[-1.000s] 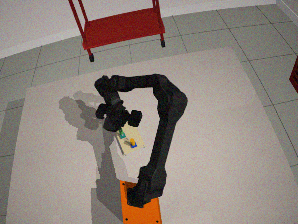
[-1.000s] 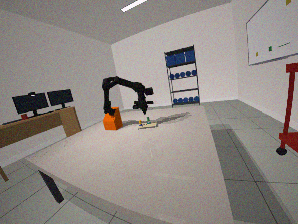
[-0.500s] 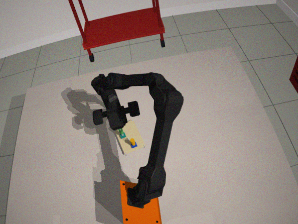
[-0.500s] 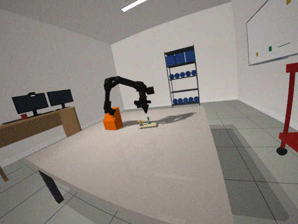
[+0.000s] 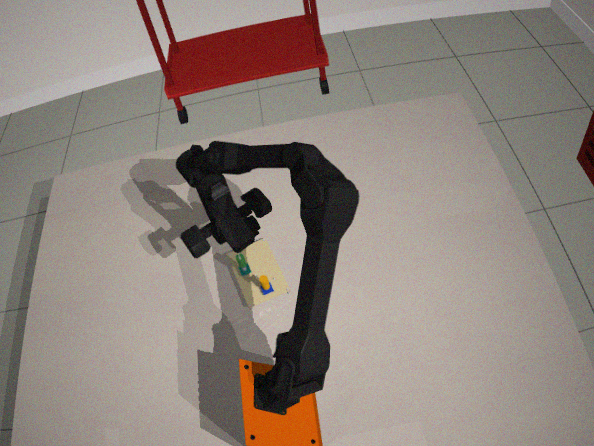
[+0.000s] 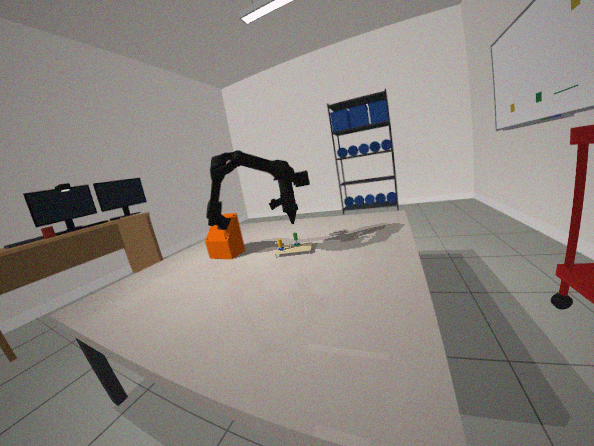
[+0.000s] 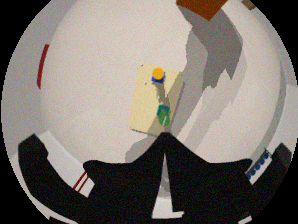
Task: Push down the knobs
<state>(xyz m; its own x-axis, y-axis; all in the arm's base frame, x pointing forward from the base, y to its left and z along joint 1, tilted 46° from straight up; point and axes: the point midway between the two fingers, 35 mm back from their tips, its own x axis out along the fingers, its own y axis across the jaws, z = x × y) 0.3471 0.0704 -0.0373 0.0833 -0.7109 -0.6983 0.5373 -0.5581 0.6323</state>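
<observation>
The green knob is 60 mm below my gripper tip. From my gripper tip the other things lie so: orange knob (50 mm behind, 50 mm to the right, 80 mm below).
</observation>
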